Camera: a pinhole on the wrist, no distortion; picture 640 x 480 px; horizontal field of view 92.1 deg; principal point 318.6 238.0 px. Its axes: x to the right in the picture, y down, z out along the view. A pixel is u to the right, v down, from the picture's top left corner.
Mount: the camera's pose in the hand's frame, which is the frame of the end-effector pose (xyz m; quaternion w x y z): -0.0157 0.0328 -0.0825 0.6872 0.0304 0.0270 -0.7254
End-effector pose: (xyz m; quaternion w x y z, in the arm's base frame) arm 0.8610 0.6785 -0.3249 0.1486 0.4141 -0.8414 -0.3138
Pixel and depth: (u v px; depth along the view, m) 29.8 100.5 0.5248
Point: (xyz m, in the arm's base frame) 0.4582 1.2782 -0.3665
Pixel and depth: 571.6 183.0 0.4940
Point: 0.9927 0.7463 -0.8737
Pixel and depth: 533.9 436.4 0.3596
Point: 0.7644 0.5058 -0.6896
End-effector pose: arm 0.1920 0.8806 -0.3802 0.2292 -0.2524 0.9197 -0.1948
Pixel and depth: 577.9 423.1 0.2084
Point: 0.2364 0.6676 -0.4248
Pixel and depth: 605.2 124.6 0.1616
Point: 0.3385 0.8104 -0.3473
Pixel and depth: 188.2 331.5 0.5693
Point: 0.2461 0.8393 -0.9501
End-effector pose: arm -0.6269 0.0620 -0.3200 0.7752 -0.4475 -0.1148 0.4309
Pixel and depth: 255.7 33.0 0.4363
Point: -1.0694 0.0647 -0.1320
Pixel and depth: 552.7 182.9 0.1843
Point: -0.6445 0.0439 -0.1619
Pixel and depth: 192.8 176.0 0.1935
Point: -0.7790 0.1139 -0.3199
